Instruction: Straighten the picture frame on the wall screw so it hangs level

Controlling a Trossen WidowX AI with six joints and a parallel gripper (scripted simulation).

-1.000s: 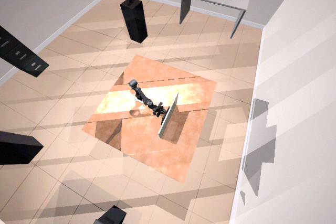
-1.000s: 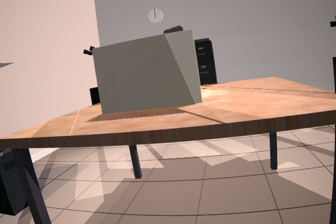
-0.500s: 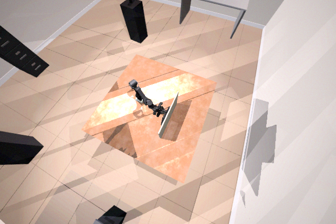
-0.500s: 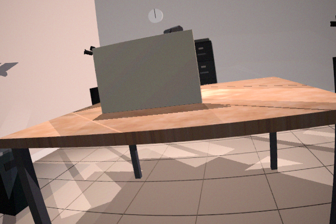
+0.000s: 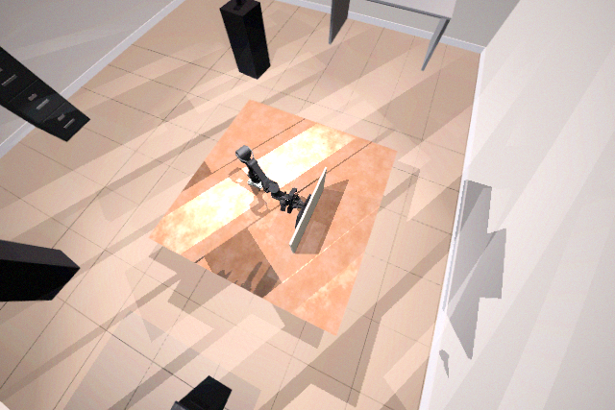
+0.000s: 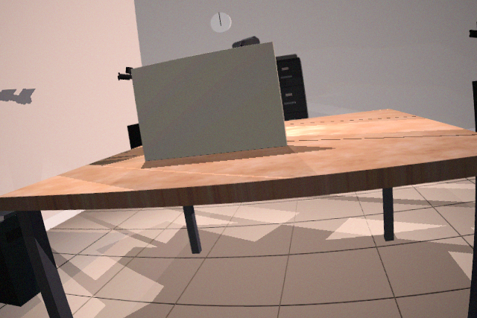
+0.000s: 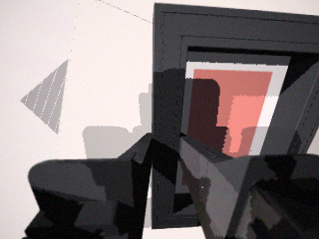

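Right now my gripper tip is 50 mm above the picture frame, 10 mm to the left of it and 10 mm short of it. From my gripper tip the other things lie so: wall panel (70 mm below, 20 mm ahead).
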